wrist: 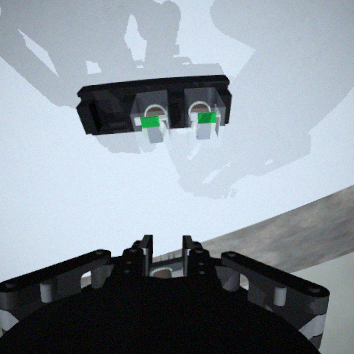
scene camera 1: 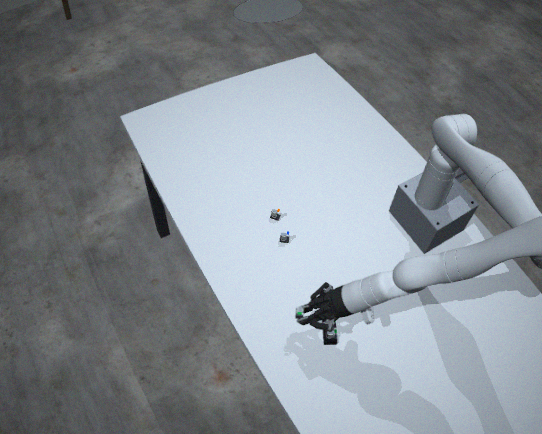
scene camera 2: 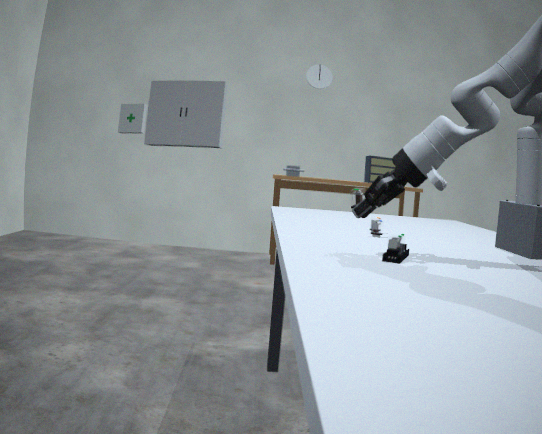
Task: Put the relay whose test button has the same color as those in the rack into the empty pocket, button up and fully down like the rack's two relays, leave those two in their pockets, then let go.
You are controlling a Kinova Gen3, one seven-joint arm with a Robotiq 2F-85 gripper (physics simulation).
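My gripper points slantwise down and is shut on a green-button relay, held above the table and apart from the rack. Its green button faces up in scene camera 2; its exact tilt is hard to tell. The black rack stands on the table. In the wrist view two relays with green buttons, one in the middle pocket and one in the right pocket, sit in it. The left pocket is empty.
A relay with a blue button and one with an orange button stand apart from the rack on the white table. The arm's grey base block stands at the table's other side. The table's long edge runs near the gripper.
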